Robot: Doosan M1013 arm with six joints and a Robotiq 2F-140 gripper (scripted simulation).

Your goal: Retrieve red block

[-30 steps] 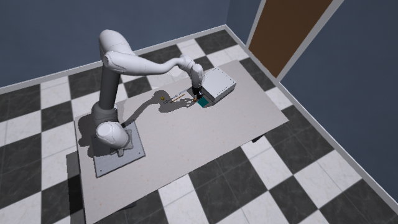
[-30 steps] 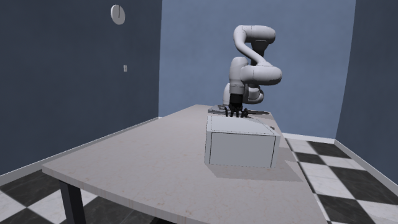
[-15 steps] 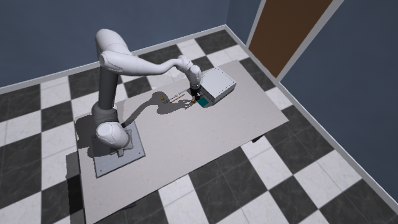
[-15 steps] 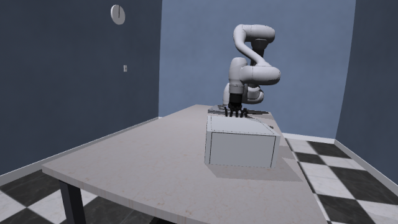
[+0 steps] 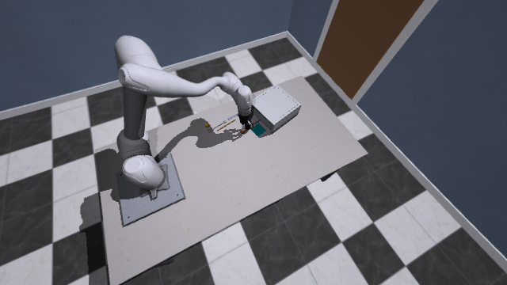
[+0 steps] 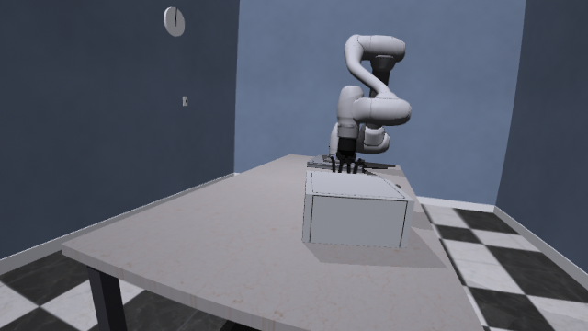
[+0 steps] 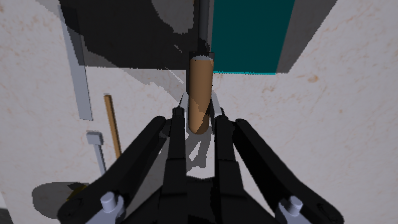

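My hand is 10 cm short of the teal square, 4 cm above it and 2 cm to the left of it. The rest, counted from my hand: grey bar 17 cm to the left, 4 cm below, 3 cm behind; thin brown stick 13 cm behind, 10 cm to the left, 3 cm below; hook tool 13 cm ahead, 2 cm below, 1 cm to the left.
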